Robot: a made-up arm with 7 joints. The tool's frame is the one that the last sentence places. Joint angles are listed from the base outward.
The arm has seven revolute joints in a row. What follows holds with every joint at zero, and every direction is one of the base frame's. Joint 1 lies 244.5 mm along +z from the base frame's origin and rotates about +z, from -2.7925 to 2.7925 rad. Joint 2 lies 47.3 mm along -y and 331.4 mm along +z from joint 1 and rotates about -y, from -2.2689 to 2.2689 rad. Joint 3 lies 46.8 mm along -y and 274.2 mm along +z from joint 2 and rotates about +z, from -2.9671 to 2.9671 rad. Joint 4 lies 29.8 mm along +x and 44.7 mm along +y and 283.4 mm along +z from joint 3 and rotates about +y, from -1.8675 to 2.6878 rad. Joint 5 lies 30 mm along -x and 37.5 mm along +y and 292.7 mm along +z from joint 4 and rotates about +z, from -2.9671 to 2.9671 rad. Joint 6 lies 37.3 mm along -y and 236.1 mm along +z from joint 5 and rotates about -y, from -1.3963 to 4.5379 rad. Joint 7 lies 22 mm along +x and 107 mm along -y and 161.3 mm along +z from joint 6 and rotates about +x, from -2.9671 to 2.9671 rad. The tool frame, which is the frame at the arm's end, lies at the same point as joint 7; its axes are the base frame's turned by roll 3.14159, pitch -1.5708 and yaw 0 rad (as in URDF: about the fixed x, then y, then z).
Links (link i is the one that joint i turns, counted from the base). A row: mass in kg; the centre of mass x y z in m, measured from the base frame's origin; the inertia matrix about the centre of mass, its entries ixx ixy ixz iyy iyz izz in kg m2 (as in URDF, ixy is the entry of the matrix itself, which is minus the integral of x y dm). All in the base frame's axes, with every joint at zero. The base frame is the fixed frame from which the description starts. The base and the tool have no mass.
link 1: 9.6; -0.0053 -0.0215 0.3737; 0.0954 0 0 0.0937 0.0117 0.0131
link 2: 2.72; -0.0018 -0.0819 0.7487; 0.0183 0 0 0.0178 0.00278 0.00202
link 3: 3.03; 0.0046 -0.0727 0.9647; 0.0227 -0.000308 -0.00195 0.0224 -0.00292 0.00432
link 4: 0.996; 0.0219 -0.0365 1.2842; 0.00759 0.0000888 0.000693 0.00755 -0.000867 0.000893
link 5: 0.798; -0.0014 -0.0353 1.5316; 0.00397 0 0 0.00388 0.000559 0.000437
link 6: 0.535; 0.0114 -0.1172 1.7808; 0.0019 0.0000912 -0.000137 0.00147 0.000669 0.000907
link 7: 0.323; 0.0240 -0.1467 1.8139; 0.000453 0 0 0.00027 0 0.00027
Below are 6 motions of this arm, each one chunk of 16 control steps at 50 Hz.
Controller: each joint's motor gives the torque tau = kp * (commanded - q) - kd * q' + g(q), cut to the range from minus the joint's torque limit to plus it. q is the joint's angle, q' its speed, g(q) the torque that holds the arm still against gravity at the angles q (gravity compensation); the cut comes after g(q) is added. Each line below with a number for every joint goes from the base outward.
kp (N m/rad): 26 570 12 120 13 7 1.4
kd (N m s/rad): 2.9 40 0.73 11 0.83 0.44 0.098
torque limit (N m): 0.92 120 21 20 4.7 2.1 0.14
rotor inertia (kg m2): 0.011 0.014 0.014 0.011 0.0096 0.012 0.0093
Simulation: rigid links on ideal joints. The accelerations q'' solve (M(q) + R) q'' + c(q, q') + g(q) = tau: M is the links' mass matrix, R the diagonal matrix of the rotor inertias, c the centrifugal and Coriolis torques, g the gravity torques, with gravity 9.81 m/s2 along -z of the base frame. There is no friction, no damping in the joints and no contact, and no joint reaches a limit. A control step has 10 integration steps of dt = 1/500 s. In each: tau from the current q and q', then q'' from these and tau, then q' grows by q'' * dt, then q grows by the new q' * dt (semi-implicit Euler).
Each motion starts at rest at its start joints. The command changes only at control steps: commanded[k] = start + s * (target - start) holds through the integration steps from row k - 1 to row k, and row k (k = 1, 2, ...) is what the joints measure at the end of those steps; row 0 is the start. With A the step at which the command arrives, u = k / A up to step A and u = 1 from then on. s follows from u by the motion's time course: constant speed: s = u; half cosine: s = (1 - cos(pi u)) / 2; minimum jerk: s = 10 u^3 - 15 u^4 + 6 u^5; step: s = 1 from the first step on.
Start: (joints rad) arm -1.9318 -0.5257 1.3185 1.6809 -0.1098 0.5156 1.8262
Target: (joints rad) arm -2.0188 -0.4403 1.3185 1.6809 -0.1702 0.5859 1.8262
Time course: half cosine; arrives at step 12
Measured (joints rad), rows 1 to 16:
1: -1.9317 -0.5255 1.3183 1.6809 -0.1100 0.5156 1.8262
2: -1.9315 -0.5247 1.3173 1.6811 -0.1106 0.5156 1.8262
3: -1.9311 -0.5228 1.3150 1.6814 -0.1119 0.5157 1.8261
4: -1.9305 -0.5194 1.3111 1.6820 -0.1140 0.5160 1.8260
5: -1.9299 -0.5144 1.3058 1.6827 -0.1169 0.5168 1.8259
6: -1.9294 -0.5079 1.2992 1.6837 -0.1205 0.5183 1.8258
7: -1.9292 -0.5001 1.2917 1.6847 -0.1246 0.5207 1.8258
8: -1.9294 -0.4915 1.2840 1.6856 -0.1292 0.5242 1.8258
9: -1.9304 -0.4825 1.2770 1.6864 -0.1341 0.5287 1.8259
10: -1.9325 -0.4738 1.2716 1.6870 -0.1391 0.5343 1.8262
11: -1.9363 -0.4658 1.2686 1.6873 -0.1439 0.5406 1.8265
12: -1.9419 -0.4591 1.2688 1.6873 -0.1484 0.5473 1.8270
13: -1.9496 -0.4539 1.2726 1.6870 -0.1525 0.5542 1.8274
14: -1.9589 -0.4501 1.2791 1.6864 -0.1561 0.5609 1.8279
15: -1.9690 -0.4472 1.2873 1.6855 -0.1595 0.5675 1.8282
16: -1.9794 -0.4450 1.2965 1.6844 -0.1626 0.5740 1.8284

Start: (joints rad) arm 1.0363 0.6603 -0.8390 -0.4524 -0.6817 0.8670 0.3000
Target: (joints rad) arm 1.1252 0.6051 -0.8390 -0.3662 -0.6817 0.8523 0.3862
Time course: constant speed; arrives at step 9
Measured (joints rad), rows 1 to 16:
1: 1.0360 0.6599 -0.8373 -0.4520 -0.6824 0.8680 0.3003
2: 1.0353 0.6586 -0.8328 -0.4508 -0.6835 0.8704 0.3013
3: 1.0341 0.6565 -0.8259 -0.4486 -0.6845 0.8740 0.3033
4: 1.0326 0.6535 -0.8171 -0.4454 -0.6849 0.8778 0.3066
5: 1.0307 0.6498 -0.8075 -0.4411 -0.6845 0.8812 0.3111
6: 1.0288 0.6456 -0.7976 -0.4357 -0.6834 0.8834 0.3170
7: 1.0268 0.6409 -0.7882 -0.4295 -0.6818 0.8841 0.3241
8: 1.0249 0.6357 -0.7799 -0.4225 -0.6799 0.8831 0.3324
9: 1.0234 0.6303 -0.7732 -0.4148 -0.6781 0.8806 0.3417
10: 1.0227 0.6251 -0.7700 -0.4069 -0.6758 0.8758 0.3516
11: 1.0231 0.6204 -0.7721 -0.3994 -0.6736 0.8686 0.3615
12: 1.0249 0.6164 -0.7792 -0.3925 -0.6723 0.8599 0.3709
13: 1.0280 0.6130 -0.7905 -0.3865 -0.6722 0.8510 0.3794
14: 1.0323 0.6102 -0.8048 -0.3812 -0.6734 0.8432 0.3869
15: 1.0376 0.6079 -0.8211 -0.3767 -0.6758 0.8373 0.3931
16: 1.0438 0.6059 -0.8382 -0.3730 -0.6789 0.8337 0.3980

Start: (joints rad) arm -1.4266 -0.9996 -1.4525 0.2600 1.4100 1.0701 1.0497
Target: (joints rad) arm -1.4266 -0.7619 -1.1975 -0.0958 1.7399 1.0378 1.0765
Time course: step
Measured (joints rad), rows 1 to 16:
1: -1.4374 -0.9877 -1.4049 0.2298 1.4678 1.0757 1.0474
2: -1.4582 -0.9595 -1.2919 0.1785 1.5698 1.0741 1.0430
3: -1.4784 -0.9256 -1.1677 0.1366 1.6761 1.0591 1.0398
4: -1.4961 -0.8924 -1.0644 0.1026 1.7728 1.0367 1.0398
5: -1.5107 -0.8624 -0.9949 0.0718 1.8512 1.0117 1.0431
6: -1.5213 -0.8364 -0.9586 0.0426 1.8964 0.9846 1.0492
7: -1.5276 -0.8141 -0.9522 0.0147 1.9036 0.9576 1.0571
8: -1.5300 -0.7947 -0.9725 -0.0114 1.8833 0.9357 1.0662
9: -1.5294 -0.7780 -1.0112 -0.0349 1.8451 0.9243 1.0755
10: -1.5270 -0.7638 -1.0587 -0.0553 1.7979 0.9267 1.0845
11: -1.5238 -0.7523 -1.1069 -0.0723 1.7494 0.9431 1.0926
12: -1.5204 -0.7434 -1.1500 -0.0860 1.7049 0.9709 1.0993
13: -1.5169 -0.7369 -1.1852 -0.0967 1.6678 1.0055 1.1045
14: -1.5134 -0.7327 -1.2115 -0.1047 1.6398 1.0421 1.1079
15: -1.5098 -0.7306 -1.2295 -0.1104 1.6212 1.0763 1.1096
16: -1.5061 -0.7301 -1.2401 -0.1139 1.6117 1.1047 1.1096

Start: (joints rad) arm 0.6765 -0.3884 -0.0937 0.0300 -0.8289 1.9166 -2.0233
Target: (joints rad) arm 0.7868 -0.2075 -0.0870 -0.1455 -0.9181 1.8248 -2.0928
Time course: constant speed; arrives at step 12
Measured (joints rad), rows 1 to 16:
1: 0.6770 -0.3874 -0.0967 0.0306 -0.8274 1.9164 -2.0232
2: 0.6781 -0.3848 -0.1043 0.0309 -0.8251 1.9151 -2.0227
3: 0.6799 -0.3804 -0.1155 0.0302 -0.8238 1.9121 -2.0220
4: 0.6825 -0.3740 -0.1290 0.0280 -0.8250 1.9071 -2.0213
5: 0.6858 -0.3658 -0.1432 0.0239 -0.8295 1.9000 -2.0208
6: 0.6899 -0.3559 -0.1568 0.0178 -0.8373 1.8911 -2.0209
7: 0.6949 -0.3443 -0.1689 0.0096 -0.8480 1.8805 -2.0219
8: 0.7011 -0.3313 -0.1787 -0.0005 -0.8610 1.8685 -2.0242
9: 0.7084 -0.3171 -0.1858 -0.0124 -0.8755 1.8555 -2.0278
10: 0.7169 -0.3018 -0.1901 -0.0259 -0.8908 1.8420 -2.0329
11: 0.7267 -0.2858 -0.1917 -0.0408 -0.9063 1.8283 -2.0394
12: 0.7378 -0.2692 -0.1908 -0.0567 -0.9213 1.8148 -2.0473
13: 0.7489 -0.2532 -0.1849 -0.0742 -0.9365 1.8022 -2.0564
14: 0.7595 -0.2387 -0.1730 -0.0922 -0.9506 1.7922 -2.0667
15: 0.7690 -0.2259 -0.1563 -0.1096 -0.9614 1.7858 -2.0780
16: 0.7767 -0.2151 -0.1359 -0.1256 -0.9673 1.7835 -2.0896

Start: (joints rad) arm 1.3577 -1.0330 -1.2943 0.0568 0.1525 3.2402 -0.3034
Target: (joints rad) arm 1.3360 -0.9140 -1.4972 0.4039 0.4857 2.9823 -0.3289
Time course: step
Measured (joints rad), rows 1 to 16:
1: 1.3739 -1.0240 -1.3165 0.1053 0.1897 3.2032 -0.3013
2: 1.3976 -1.0084 -1.3505 0.1697 0.2687 3.1480 -0.2984
3: 1.4183 -0.9911 -1.3778 0.2219 0.3458 3.1030 -0.2970
4: 1.4352 -0.9736 -1.3997 0.2621 0.4045 3.0714 -0.2977
5: 1.4487 -0.9574 -1.4210 0.2928 0.4442 3.0499 -0.3004
6: 1.4595 -0.9433 -1.4443 0.3161 0.4684 3.0346 -0.3047
7: 1.4681 -0.9318 -1.4699 0.3339 0.4812 3.0220 -0.3101
8: 1.4745 -0.9228 -1.4966 0.3476 0.4863 3.0099 -0.3161
9: 1.4792 -0.9159 -1.5226 0.3582 0.4865 2.9975 -0.3222
10: 1.4822 -0.9109 -1.5462 0.3664 0.4839 2.9847 -0.3281
11: 1.4838 -0.9074 -1.5661 0.3728 0.4799 2.9719 -0.3335
12: 1.4841 -0.9051 -1.5815 0.3778 0.4756 2.9599 -0.3381
13: 1.4835 -0.9037 -1.5921 0.3817 0.4716 2.9494 -0.3419
14: 1.4819 -0.9030 -1.5977 0.3848 0.4683 2.9410 -0.3447
15: 1.4796 -0.9029 -1.5987 0.3873 0.4660 2.9351 -0.3465
16: 1.4768 -0.9033 -1.5955 0.3893 0.4647 2.9318 -0.3474

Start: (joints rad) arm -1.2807 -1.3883 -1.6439 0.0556 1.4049 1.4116 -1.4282
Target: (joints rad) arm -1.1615 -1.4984 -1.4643 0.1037 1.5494 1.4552 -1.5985
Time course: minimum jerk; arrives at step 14
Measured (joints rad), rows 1 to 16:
1: -1.2807 -1.3883 -1.6439 0.0556 1.4049 1.4116 -1.4282
2: -1.2806 -1.3885 -1.6442 0.0558 1.4049 1.4118 -1.4284
3: -1.2804 -1.3890 -1.6451 0.0564 1.4051 1.4125 -1.4290
4: -1.2799 -1.3902 -1.6467 0.0577 1.4056 1.4143 -1.4307
5: -1.2790 -1.3926 -1.6490 0.0598 1.4070 1.4175 -1.4341
6: -1.2778 -1.3965 -1.6515 0.0627 1.4094 1.4226 -1.4399
7: -1.2761 -1.4022 -1.6532 0.0664 1.4135 1.4295 -1.4486
8: -1.2742 -1.4098 -1.6527 0.0706 1.4195 1.4379 -1.4607
9: -1.2721 -1.4191 -1.6487 0.0751 1.4275 1.4469 -1.4760
10: -1.2698 -1.4297 -1.6401 0.0797 1.4379 1.4558 -1.4941
11: -1.2675 -1.4413 -1.6259 0.0840 1.4504 1.4634 -1.5144
12: -1.2653 -1.4530 -1.6057 0.0879 1.4650 1.4689 -1.5357
13: -1.2632 -1.4644 -1.5800 0.0914 1.4815 1.4717 -1.5568
14: -1.2613 -1.4749 -1.5497 0.0944 1.4994 1.4715 -1.5766
15: -1.2594 -1.4841 -1.5168 0.0971 1.5183 1.4684 -1.5940
16: -1.2577 -1.4919 -1.4833 0.0997 1.5376 1.4631 -1.6083

